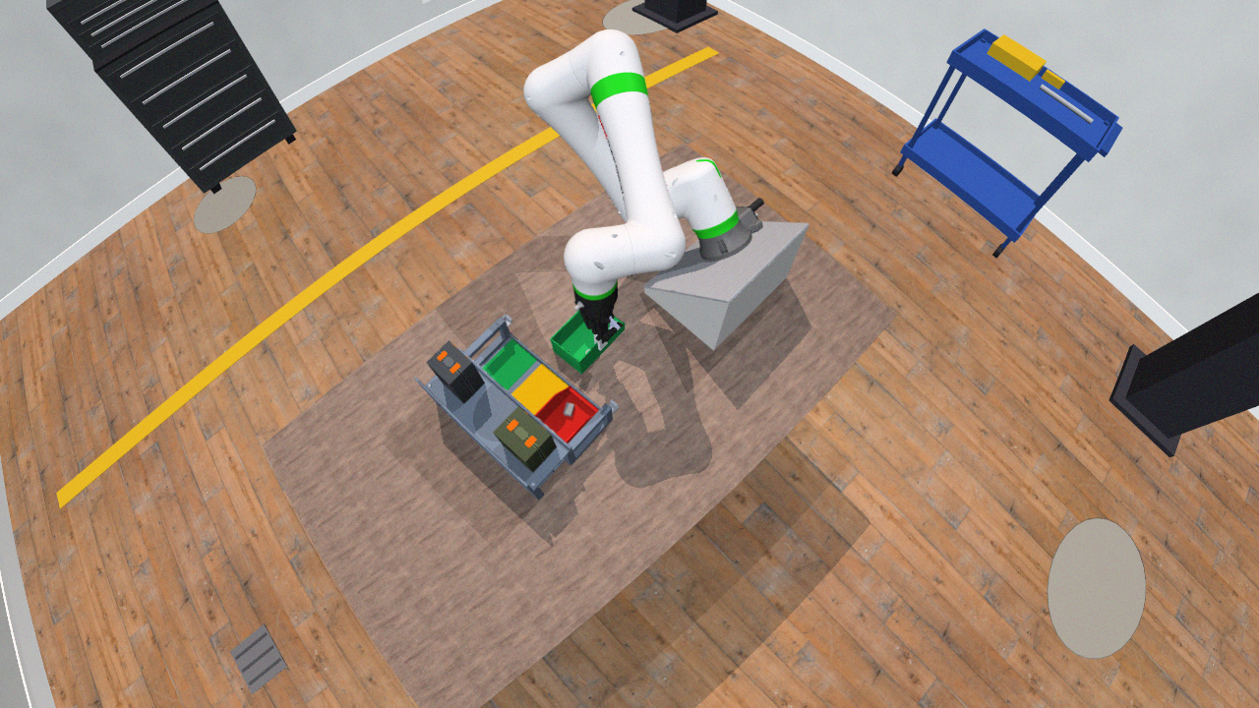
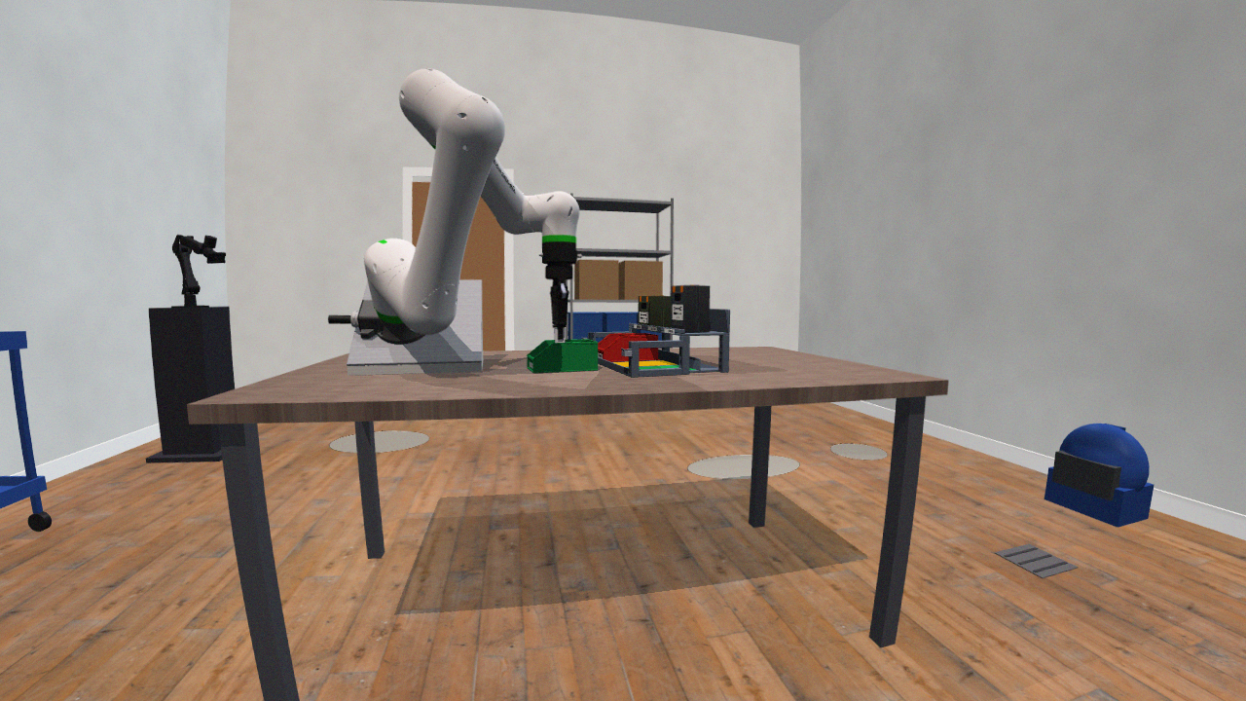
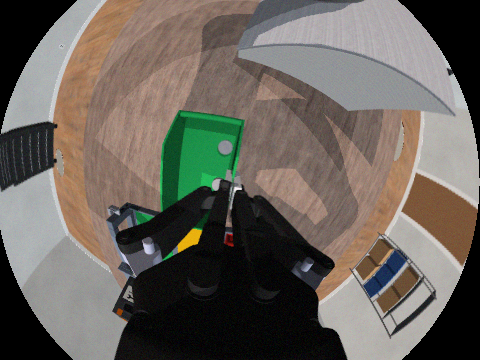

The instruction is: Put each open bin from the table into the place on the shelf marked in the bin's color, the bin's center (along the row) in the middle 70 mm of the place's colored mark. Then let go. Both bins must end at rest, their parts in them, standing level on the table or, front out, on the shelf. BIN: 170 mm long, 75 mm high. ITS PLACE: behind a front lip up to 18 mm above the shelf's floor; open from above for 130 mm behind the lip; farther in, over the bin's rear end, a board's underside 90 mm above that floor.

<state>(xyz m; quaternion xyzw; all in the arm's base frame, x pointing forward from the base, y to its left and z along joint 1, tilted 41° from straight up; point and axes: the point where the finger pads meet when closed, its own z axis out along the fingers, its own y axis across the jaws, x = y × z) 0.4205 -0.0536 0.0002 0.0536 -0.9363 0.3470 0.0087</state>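
Now: hand 50 mm to the left of the green bin and 40 mm above it. The rest, counted from my hand: red bin: 210 mm ahead, 90 mm to the left, 30 mm below.
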